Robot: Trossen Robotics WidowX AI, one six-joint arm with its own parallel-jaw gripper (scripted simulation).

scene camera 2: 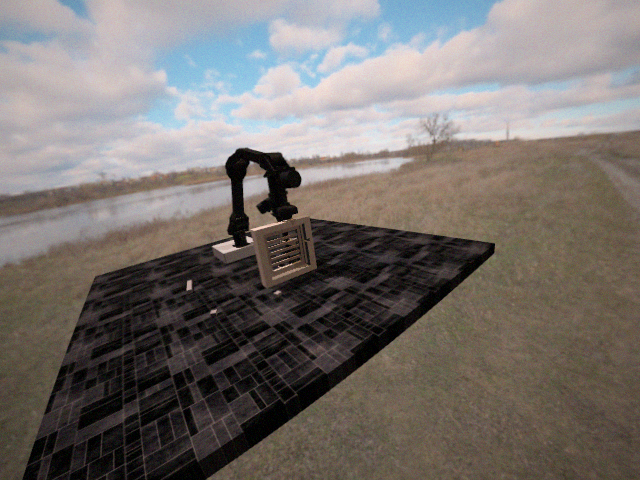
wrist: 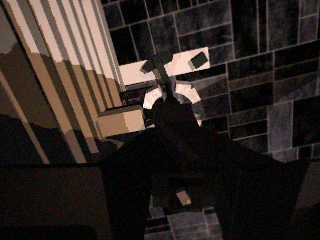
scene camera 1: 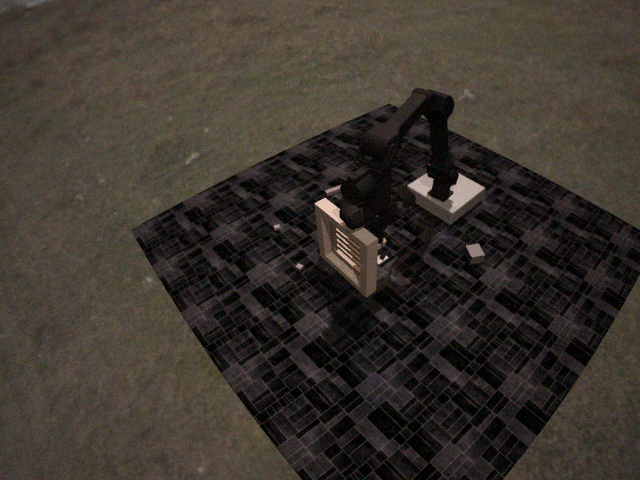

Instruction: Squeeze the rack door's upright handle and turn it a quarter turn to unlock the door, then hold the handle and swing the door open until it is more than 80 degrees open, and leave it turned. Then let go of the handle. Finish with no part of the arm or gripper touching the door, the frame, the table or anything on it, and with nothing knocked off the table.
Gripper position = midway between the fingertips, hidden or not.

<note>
I see my gripper [scene camera 1: 377, 231] and a slatted door [scene camera 1: 352, 262].
My gripper also shows in scene camera 2 [scene camera 2: 285, 232] and in the wrist view [wrist: 175, 134]. The slatted door is seen too in the wrist view [wrist: 77, 44].
</note>
